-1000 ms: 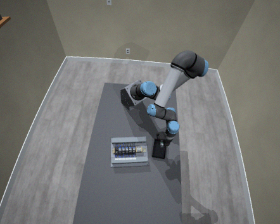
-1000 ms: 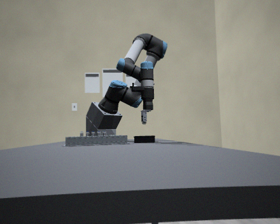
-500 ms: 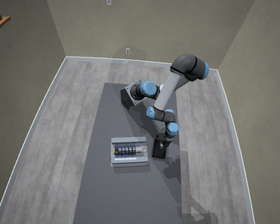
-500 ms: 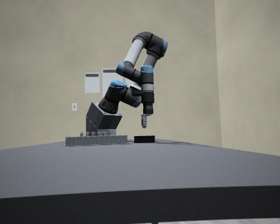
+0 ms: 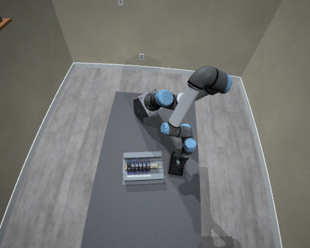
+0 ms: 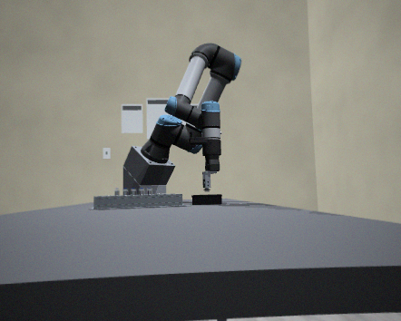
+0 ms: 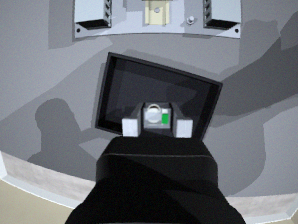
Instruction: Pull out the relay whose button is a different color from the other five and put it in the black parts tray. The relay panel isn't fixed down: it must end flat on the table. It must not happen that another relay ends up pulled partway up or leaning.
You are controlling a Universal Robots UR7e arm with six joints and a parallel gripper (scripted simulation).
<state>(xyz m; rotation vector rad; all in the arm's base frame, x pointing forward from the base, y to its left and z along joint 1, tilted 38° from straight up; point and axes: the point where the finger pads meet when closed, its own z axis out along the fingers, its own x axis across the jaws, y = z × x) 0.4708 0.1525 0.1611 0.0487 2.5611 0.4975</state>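
Now: hand 6 cm above the black parts tray. Also, from my hand: grey relay panel: 2 cm ahead, 27 cm to the right, 6 cm below.
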